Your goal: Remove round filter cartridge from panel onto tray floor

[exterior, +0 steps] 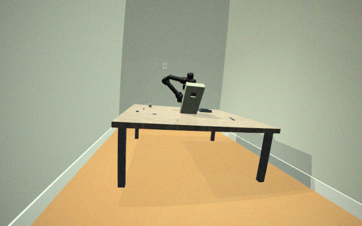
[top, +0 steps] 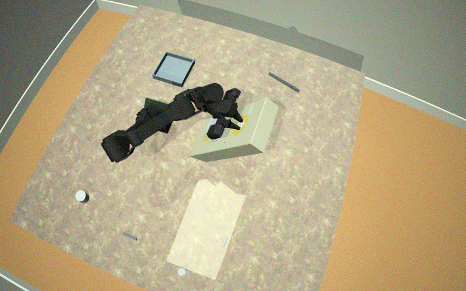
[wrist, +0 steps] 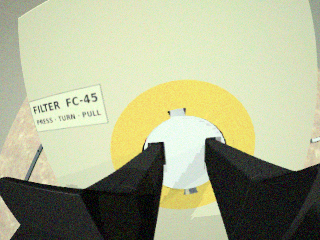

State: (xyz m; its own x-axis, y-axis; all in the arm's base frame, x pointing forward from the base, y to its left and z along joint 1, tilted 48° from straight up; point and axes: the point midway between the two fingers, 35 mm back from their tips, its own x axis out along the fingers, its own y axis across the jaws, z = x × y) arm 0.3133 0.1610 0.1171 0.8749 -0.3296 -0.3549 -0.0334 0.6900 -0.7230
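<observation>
My gripper tip is now 10 mm short of the round filter cartridge and 10 mm above it. Round my gripper tip: blue-grey tray: 430 mm behind, 260 mm to the left, 230 mm below; short dark bar: 240 mm behind, 500 mm to the right, 230 mm below; beige service panel: 40 mm behind, 80 mm below.
</observation>
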